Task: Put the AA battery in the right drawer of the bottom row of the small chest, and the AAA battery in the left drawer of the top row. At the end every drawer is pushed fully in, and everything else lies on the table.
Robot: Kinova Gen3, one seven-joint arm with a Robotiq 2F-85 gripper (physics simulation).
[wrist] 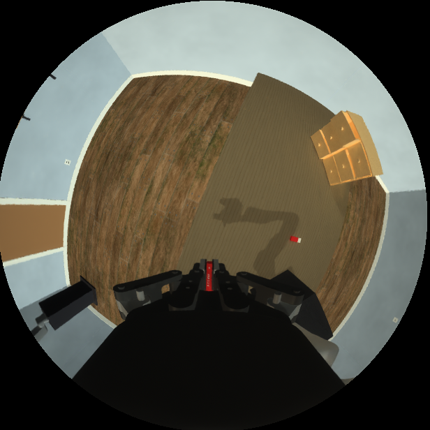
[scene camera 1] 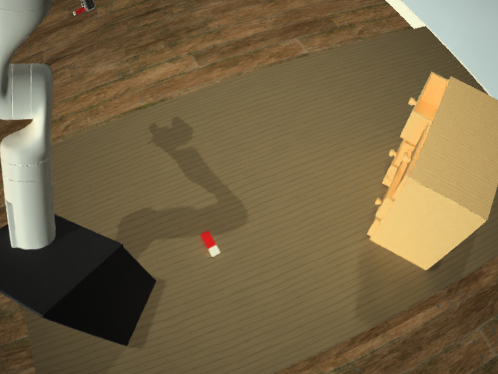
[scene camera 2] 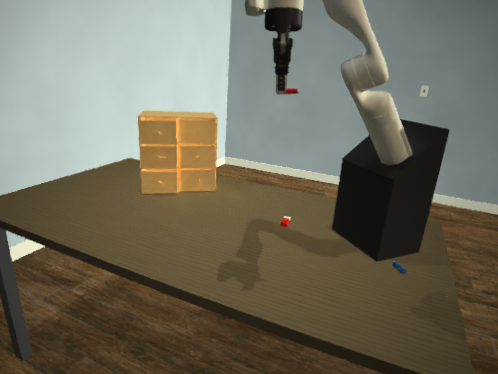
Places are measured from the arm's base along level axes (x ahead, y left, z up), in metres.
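Where they show: gripper, between the fingertips: (scene camera 1: 89, 8) (scene camera 2: 280, 93); arm's base, origin of its link: (scene camera 1: 33, 235) (scene camera 2: 395, 154).
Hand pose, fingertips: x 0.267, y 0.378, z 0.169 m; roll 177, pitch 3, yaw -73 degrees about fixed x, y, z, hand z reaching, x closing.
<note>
Each offset is from my fingertips to the top centre of the thing. Level surfaces: height alone.
My gripper (scene camera 1: 87, 5) (scene camera 2: 281, 90) (wrist: 208, 266) is shut on a slim red battery {0.014 m back, 0.005 m right, 0.013 m up} (scene camera 1: 79, 11) (scene camera 2: 292, 91) (wrist: 209, 281). It holds the battery level, high above the table and apart from it. A blue battery {0.335 m back, 0.265 m right, 0.472 m down} (scene camera 2: 399, 267) lies on the table near the black pedestal's front foot. Which battery is AA or AAA I cannot read. The small wooden chest {0.620 m ahead, 0.578 m right, 0.158 m down} (scene camera 1: 457, 145) (scene camera 2: 177, 114) (wrist: 372, 145) stands upright, with two columns of three drawers. In scene camera 1, a lit drawer interior shows at its upper end; how far each drawer stands out is unclear.
A small red and white block {0.058 m ahead, 0.417 m right, 0.473 m down} (scene camera 1: 210, 243) (scene camera 2: 285, 221) (wrist: 295, 239) lies on the table {0.486 m down} (scene camera 1: 280, 280) (scene camera 2: 150, 240) (wrist: 280, 125) between chest and pedestal. The black pedestal (scene camera 1: 100, 295) (scene camera 2: 362, 205) (wrist: 312, 310) bears the arm. The walls stand beyond the table.
</note>
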